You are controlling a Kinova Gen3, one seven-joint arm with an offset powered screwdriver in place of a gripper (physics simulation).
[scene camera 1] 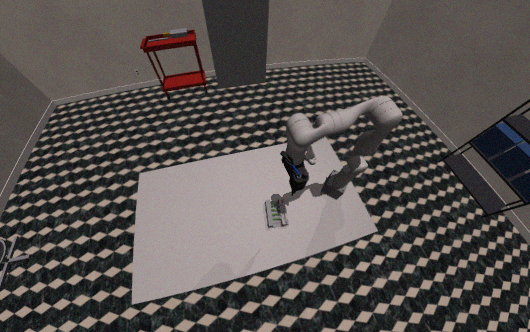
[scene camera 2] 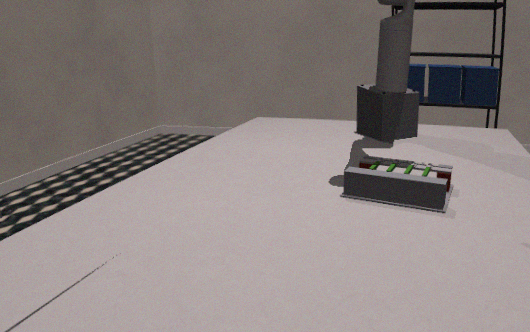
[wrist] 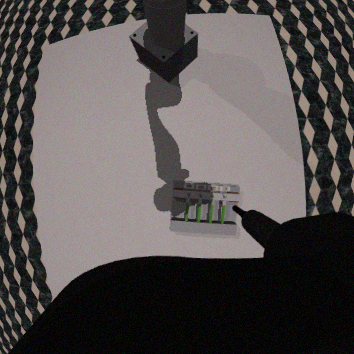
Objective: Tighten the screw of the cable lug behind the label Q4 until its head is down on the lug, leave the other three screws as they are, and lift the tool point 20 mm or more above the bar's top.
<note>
In view: a grey wall (scene camera 2: 430, 192).
The grey wall shows as well in the wrist view (wrist: 176, 224).
</note>
